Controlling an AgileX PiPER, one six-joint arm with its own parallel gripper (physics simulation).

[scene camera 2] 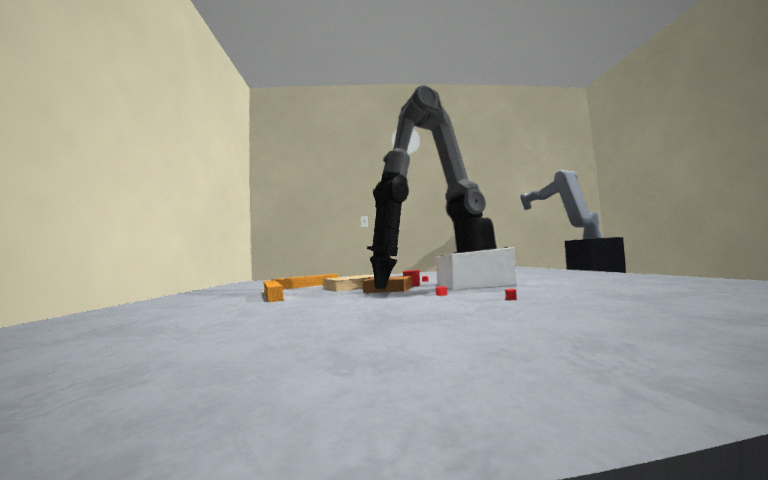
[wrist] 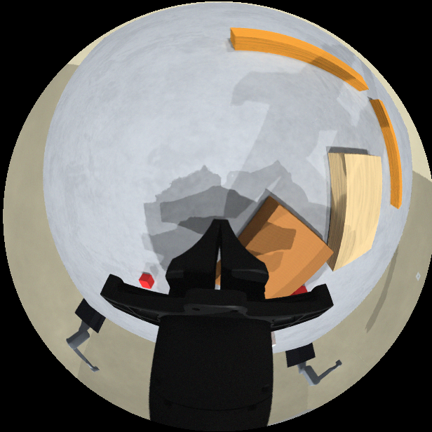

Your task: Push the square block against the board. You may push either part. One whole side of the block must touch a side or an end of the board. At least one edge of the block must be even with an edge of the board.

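The square block (scene camera 2: 403, 284) (wrist: 285, 247) is orange-brown and lies flat, turned diagonally to the board. The board (scene camera 2: 341, 283) (wrist: 364, 200) is pale wood and lies flat to the block's right in the wrist view. One corner of the block is at or very near the board's long side, close to its lower end; contact cannot be told. No whole side of the block lies along the board. My gripper (scene camera 2: 382, 287) (wrist: 220, 227) is shut and empty, low beside the block's left part in the wrist view. The fingers hide that part of the block.
Two orange bars (scene camera 2: 273, 290) (wrist: 300, 51) (wrist: 391, 152) lie beyond the board. A larger red cube (scene camera 2: 411, 277) (wrist: 300, 290) is behind the block. Small red cubes (scene camera 2: 441, 290) (scene camera 2: 510, 294) (scene camera 2: 425, 278) lie near the white base box (scene camera 2: 481, 270).
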